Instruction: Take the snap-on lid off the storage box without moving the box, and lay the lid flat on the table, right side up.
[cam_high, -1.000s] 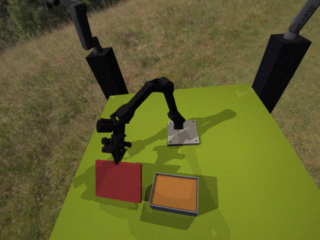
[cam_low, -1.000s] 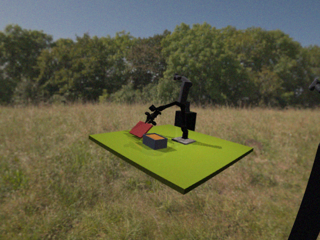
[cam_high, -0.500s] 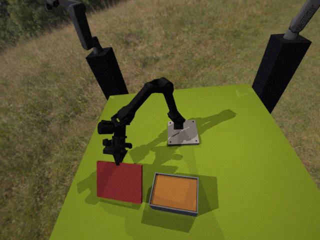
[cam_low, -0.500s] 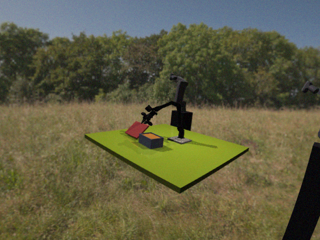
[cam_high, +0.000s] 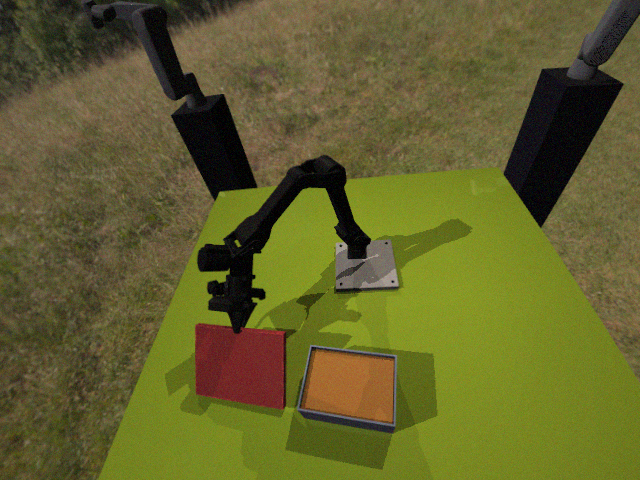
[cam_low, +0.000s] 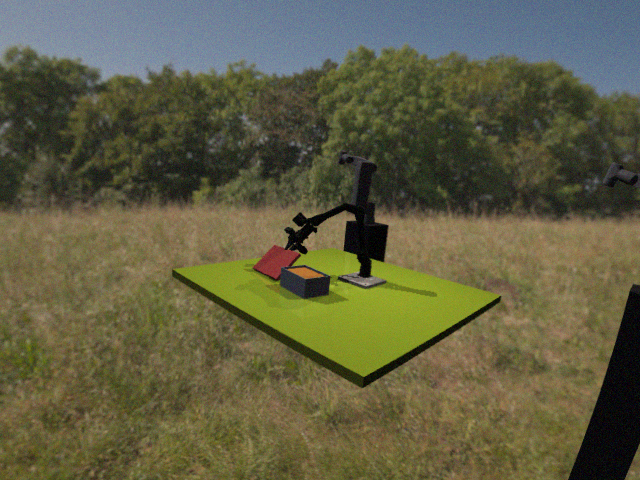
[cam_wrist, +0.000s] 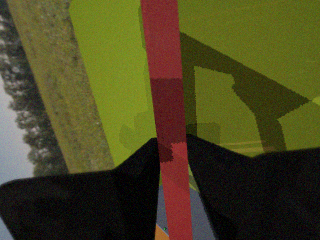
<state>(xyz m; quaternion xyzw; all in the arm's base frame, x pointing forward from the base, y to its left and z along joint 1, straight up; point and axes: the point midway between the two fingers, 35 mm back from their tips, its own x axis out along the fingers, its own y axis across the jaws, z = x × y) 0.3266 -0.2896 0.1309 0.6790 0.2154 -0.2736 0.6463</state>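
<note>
The red lid lies 70 mm ahead of my gripper tip and 50 mm below it. Also, from my gripper tip: blue-grey storage box 280 mm to the left, 90 mm ahead, 80 mm below.
</note>
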